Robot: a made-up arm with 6 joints.
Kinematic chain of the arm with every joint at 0, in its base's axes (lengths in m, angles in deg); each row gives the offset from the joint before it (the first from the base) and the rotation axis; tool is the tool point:
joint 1: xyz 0 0 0.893 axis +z
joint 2: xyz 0.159 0 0 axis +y
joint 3: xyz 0 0 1.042 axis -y
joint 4: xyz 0 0 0.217 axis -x
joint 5: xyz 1.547 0 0 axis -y
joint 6: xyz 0.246 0 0 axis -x
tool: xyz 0 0 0
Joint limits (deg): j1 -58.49..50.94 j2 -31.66..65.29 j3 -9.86..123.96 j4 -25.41..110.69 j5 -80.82..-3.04 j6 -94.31..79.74
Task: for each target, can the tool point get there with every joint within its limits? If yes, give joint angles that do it. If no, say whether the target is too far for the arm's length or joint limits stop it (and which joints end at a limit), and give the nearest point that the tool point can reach.
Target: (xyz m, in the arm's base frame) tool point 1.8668 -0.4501 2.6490
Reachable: yes | joints -12.65 11.54 35.47 9.86 -46.18 54.41
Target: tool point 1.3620 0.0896 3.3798
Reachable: yes | joints 10.14 14.67 66.21 79.42 -38.82 -6.74
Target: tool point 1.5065 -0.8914 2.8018
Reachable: yes | joints -29.70 2.16 27.32 16.95 -22.91 -32.94
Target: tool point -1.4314 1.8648 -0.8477
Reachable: no: joint limits stop it (at a limit: joint 1, joint 2, joint 3, joint 4) | nearest point 0.8726 1.2399 -0.2116 | short by 2.471 m
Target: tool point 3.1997 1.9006 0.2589
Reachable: no: too far | nearest point 2.3880 1.4185 0.6449 | short by 1.020 m
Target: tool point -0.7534 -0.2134 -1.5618
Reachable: no: joint limits stop it (at a limit: joint 1, joint 2, joint 3) | nearest point 0.7341 -1.3380 -0.2525 | short by 2.279 m
